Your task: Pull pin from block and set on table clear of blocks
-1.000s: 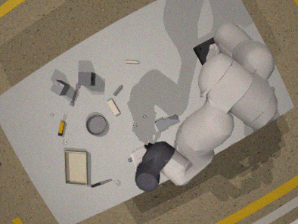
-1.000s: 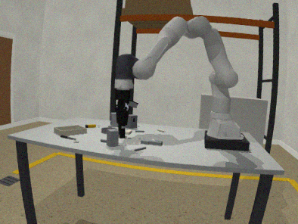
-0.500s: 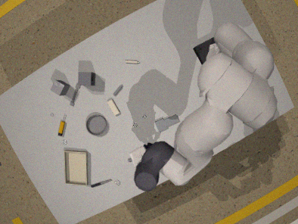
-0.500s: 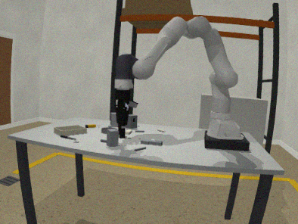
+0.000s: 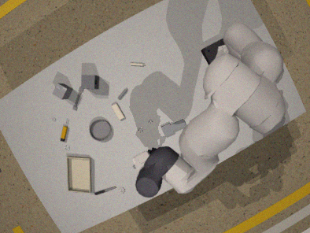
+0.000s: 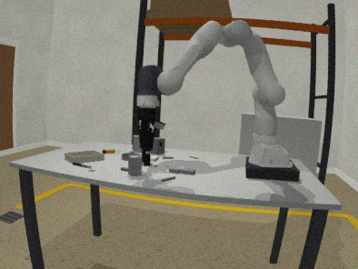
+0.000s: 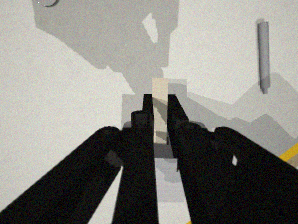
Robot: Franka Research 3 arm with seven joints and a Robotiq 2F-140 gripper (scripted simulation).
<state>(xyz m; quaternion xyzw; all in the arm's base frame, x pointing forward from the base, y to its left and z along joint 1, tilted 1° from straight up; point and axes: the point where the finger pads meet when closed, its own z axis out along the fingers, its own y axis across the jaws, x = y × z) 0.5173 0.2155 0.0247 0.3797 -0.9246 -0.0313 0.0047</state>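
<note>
Right now the grey block is 3 cm ahead of my hand, 3 cm to the left of it and 3 cm below it. From my hand the other things lie so: cream pin (1 cm to the left, 3 cm below); then short grey pin (9 cm ahead, 6 cm below); then grey rod (11 cm behind, 7 cm to the left, 6 cm below).
</note>
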